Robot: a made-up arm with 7 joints.
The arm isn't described. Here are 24 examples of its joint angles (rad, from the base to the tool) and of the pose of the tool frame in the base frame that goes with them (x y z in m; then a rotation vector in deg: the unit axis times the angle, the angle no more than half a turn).
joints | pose
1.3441 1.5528 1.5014 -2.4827 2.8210 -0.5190 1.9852 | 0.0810 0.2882 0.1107 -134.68 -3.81 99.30
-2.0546 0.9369 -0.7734 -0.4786 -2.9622 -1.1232 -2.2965 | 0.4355 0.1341 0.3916 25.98 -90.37 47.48
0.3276 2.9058 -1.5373 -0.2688 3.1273 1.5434 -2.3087 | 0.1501 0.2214 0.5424 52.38 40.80 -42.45
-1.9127 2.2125 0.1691 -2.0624 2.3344 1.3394 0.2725 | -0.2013 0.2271 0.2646 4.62 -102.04 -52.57
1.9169 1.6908 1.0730 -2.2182 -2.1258 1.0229 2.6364 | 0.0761 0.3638 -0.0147 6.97 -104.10 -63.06
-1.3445 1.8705 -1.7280 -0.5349 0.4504 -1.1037 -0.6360 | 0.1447 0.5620 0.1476 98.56 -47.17 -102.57
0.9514 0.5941 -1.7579 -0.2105 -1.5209 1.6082 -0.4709 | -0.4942 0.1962 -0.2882 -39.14 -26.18 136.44
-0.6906 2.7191 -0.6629 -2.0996 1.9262 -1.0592 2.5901 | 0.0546 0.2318 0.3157 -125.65 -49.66 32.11
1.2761 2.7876 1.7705 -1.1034 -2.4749 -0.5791 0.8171 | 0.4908 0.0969 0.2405 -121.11 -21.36 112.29
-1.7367 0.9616 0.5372 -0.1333 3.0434 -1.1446 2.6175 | 0.4655 0.3033 0.2375 13.95 -50.55 3.71
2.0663 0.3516 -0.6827 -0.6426 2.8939 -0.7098 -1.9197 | -0.5601 -0.1444 0.1335 38.19 111.37 23.13
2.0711 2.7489 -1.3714 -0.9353 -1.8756 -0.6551 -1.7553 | 0.2199 0.5280 0.0184 129.56 49.13 -39.54
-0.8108 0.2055 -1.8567 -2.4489 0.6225 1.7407 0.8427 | 0.1335 -0.1369 -0.2638 -5.88 -1.24 -91.26
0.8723 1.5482 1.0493 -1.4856 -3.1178 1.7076 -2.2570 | 0.1035 0.4831 0.1012 -21.23 -99.83 -101.06
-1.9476 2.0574 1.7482 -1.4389 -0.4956 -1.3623 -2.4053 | -0.2589 0.4409 0.0031 37.20 113.03 123.66
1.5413 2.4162 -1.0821 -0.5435 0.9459 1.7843 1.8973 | 0.1812 0.5521 0.1430 -160.17 28.27 18.08
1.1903 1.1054 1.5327 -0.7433 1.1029 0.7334 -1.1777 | -0.2759 0.5149 0.0629 65.46 -5.33 21.51
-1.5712 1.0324 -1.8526 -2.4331 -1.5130 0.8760 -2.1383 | 0.3236 0.0414 -0.0419 -106.61 -16.35 -7.60
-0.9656 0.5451 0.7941 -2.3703 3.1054 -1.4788 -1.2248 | 0.2799 0.1903 0.0456 -96.76 -104.93 96.19
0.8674 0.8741 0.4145 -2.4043 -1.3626 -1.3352 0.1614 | -0.0319 0.2820 -0.1775 7.49 -67.76 -159.42
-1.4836 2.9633 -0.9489 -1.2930 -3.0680 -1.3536 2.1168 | -0.3076 0.3234 0.2894 84.06 57.31 39.91
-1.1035 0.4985 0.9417 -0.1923 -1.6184 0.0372 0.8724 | 0.5407 0.2088 -0.1726 27.70 -72.28 7.87
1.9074 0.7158 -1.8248 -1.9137 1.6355 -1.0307 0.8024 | -0.3740 -0.1504 0.1527 18.80 42.94 142.91
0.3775 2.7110 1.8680 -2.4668 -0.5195 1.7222 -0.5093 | 0.0640 -0.0538 0.3112 -123.96 102.13 -11.85
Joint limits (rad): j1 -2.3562..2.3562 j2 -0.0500..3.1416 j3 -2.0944..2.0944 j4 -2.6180..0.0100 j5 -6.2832..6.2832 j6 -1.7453..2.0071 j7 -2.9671..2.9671
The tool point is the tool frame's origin. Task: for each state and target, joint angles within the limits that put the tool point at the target. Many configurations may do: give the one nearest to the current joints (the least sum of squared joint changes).
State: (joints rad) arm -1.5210 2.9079 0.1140 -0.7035 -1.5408 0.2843 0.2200
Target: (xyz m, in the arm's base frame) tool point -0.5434 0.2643 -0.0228
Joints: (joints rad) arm -1.9129 3.0597 0.1411 -0.2841 -1.5408 0.2843 0.2200
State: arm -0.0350 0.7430 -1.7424 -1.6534 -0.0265 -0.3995 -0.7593
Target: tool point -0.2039 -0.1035 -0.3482
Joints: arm 0.3801 0.3664 -1.9205 -1.9905 -0.0265 -0.3995 -0.7593
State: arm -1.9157 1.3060 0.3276 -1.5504 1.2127 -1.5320 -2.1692
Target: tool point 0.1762 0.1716 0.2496
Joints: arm -1.4639 1.1061 0.3552 -2.3258 1.2127 -1.5320 -2.1692
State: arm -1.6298 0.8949 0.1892 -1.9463 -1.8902 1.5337 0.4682
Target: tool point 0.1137 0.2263 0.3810
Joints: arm -1.8840 1.2026 0.3274 -1.7688 -1.8902 1.5337 0.4682
